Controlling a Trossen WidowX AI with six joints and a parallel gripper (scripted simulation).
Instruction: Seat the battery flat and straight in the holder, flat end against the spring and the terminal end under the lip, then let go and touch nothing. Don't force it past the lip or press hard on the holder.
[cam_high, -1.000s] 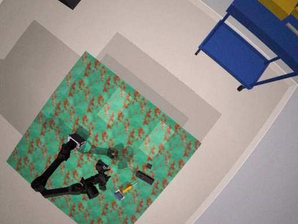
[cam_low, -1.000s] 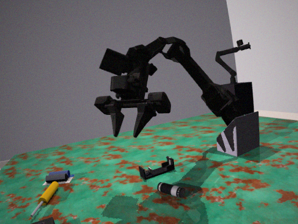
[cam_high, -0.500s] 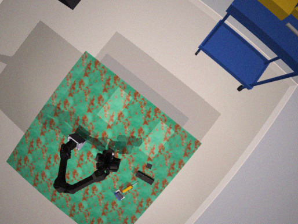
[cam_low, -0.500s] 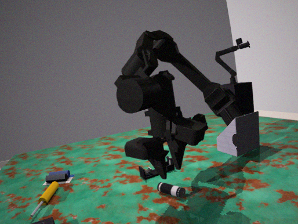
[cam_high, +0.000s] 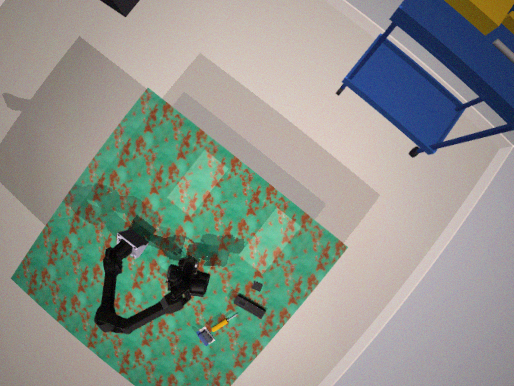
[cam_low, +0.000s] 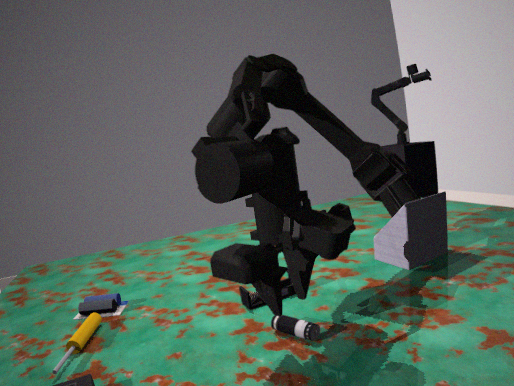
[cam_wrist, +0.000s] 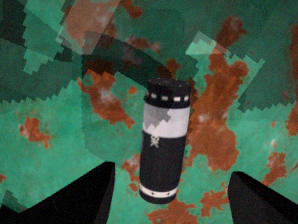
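My gripper tip is now 3 cm above the battery. Round my gripper tip: yellow-handled screwdriver 28 cm ahead, 13 cm to the right, 3 cm below; white card 25 cm ahead, 27 cm to the right, 3 cm below.
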